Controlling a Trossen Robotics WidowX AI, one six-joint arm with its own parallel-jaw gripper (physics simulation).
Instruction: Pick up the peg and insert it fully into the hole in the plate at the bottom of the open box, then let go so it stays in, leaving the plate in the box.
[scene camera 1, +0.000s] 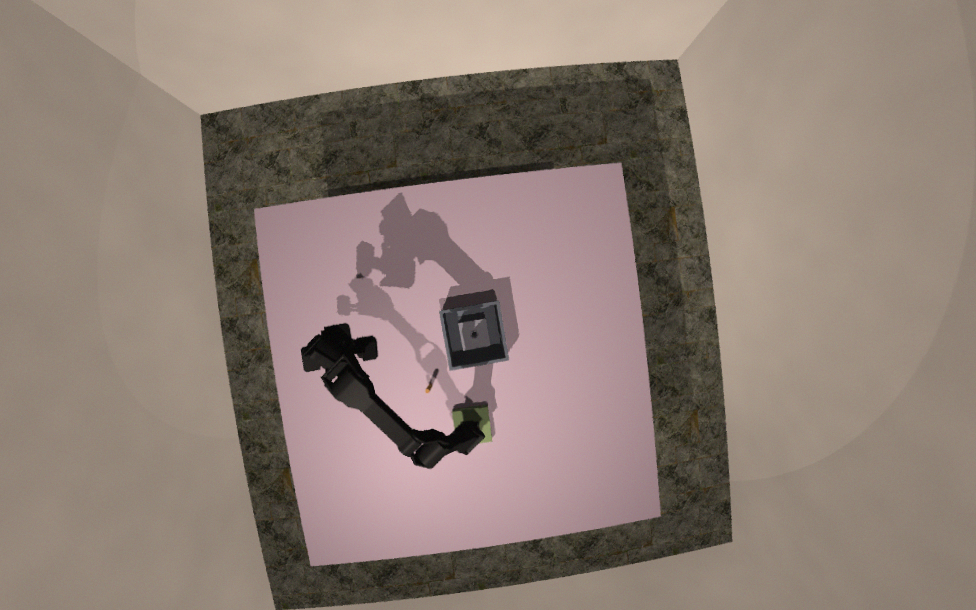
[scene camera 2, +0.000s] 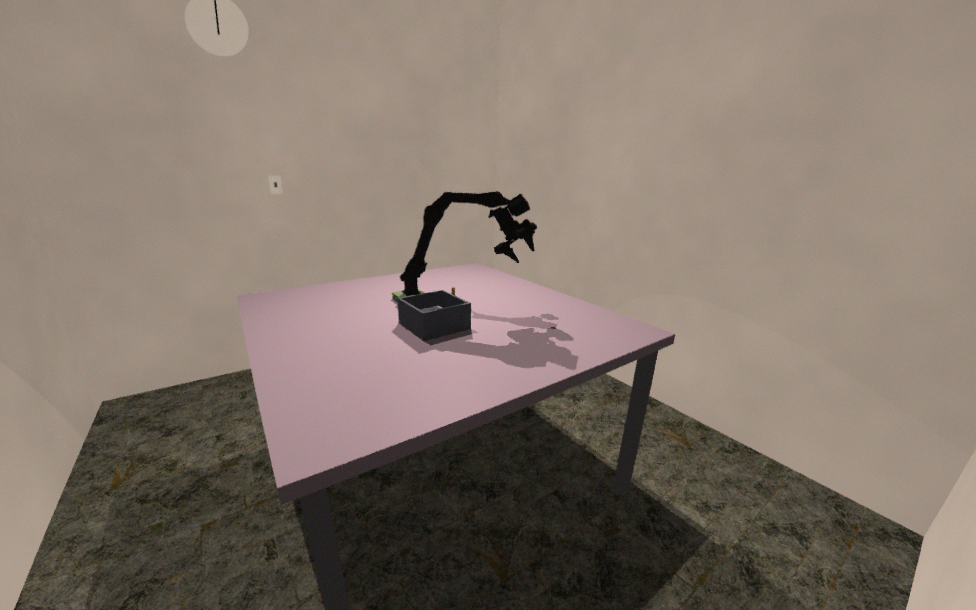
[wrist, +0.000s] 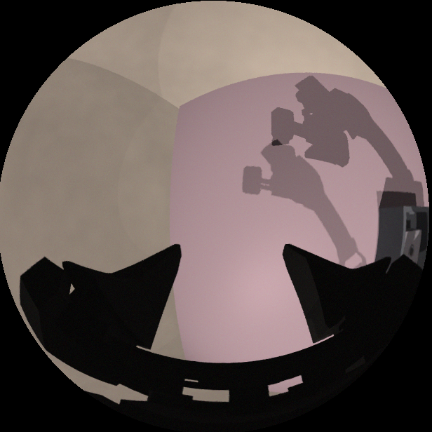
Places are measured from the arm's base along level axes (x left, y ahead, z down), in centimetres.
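Pixels of known places: gripper, fingertip midpoint: (scene camera 2: 526, 257); arm's base, link origin: (scene camera 1: 470, 431) (scene camera 2: 411, 292).
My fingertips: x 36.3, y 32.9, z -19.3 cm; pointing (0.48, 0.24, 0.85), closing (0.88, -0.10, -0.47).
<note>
Ahead of a thing's pixels: the offset from my fingertips to its top centre. Level surfaces: height alone.
A small orange-brown peg {dx -23.1, dy -17.7, dz +14.4 cm} (scene camera 1: 428, 389) (scene camera 2: 453, 291) stands on the table between the arm and the box, with a dark shadow beside it. The dark grey open box {dx -38.6, dy -0.2, dz +12.6 cm} (scene camera 1: 444, 339) (scene camera 2: 449, 320) (wrist: 389, 232) stands on the table. Inside it lies a light grey plate {dx -38.6, dy -0.2, dz +16.3 cm} (scene camera 1: 484, 339) (scene camera 2: 432, 308) (wrist: 410, 241) with a dark round hole (scene camera 1: 474, 334) (wrist: 412, 249). My gripper (scene camera 1: 339, 351) (scene camera 2: 525, 255) (wrist: 233, 250) is open and empty, high above the table, well to the side of the box and the peg. The peg does not show in the wrist view.
The pink table {dz +22.4 cm} (scene camera 1: 575, 431) (scene camera 2: 345, 402) (wrist: 215, 200) carries the arm's green base (scene camera 1: 487, 433) (scene camera 2: 397, 295). The black arm arches up from this base, on the same side of the box as the peg. Shadows of the arm fall across the table near the box.
</note>
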